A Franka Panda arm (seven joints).
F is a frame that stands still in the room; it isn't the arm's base.
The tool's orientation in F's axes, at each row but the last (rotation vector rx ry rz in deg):
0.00 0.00 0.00
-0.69 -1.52 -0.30
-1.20 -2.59 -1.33
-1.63 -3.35 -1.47
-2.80 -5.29 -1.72
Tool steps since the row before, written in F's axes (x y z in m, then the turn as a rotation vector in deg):
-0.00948 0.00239 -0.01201 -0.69 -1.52 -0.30
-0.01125 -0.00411 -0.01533 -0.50 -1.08 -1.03
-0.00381 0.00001 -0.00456 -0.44 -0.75 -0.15
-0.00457 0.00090 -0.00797 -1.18 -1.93 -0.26
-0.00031 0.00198 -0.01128 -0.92 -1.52 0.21
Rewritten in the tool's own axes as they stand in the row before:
-0.00948 0.00239 -0.01201 -0.69 -1.52 -0.30
-0.01163 -0.00399 -0.01508 -0.52 -1.07 -1.03
-0.00401 0.00001 -0.00438 -0.43 -0.76 -0.15
-0.00505 0.00100 -0.00766 -1.15 -1.95 -0.25
-0.00141 0.00250 -0.01109 -0.85 -1.56 0.22

